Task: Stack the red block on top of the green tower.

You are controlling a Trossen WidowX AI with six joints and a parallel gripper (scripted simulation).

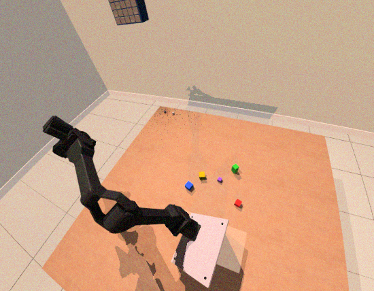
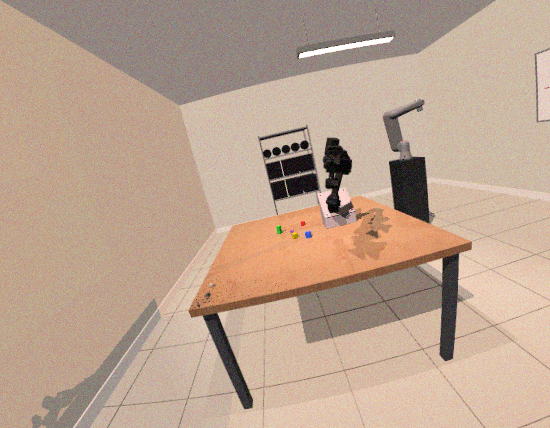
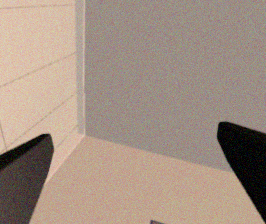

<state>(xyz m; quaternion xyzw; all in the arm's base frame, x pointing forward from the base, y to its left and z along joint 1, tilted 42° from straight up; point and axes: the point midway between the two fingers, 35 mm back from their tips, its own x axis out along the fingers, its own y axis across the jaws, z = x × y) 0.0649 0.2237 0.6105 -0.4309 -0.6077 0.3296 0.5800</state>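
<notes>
Right now the red block is 170 mm ahead of my gripper tip, 750 mm to the right of it and 400 mm below it. Also, from my gripper tip: yellow block (240 mm ahead, 520 mm to the right, 400 mm below); then blue block (150 mm ahead, 480 mm to the right, 400 mm below); then purple block (260 mm ahead, 620 mm to the right, 410 mm below).
</notes>
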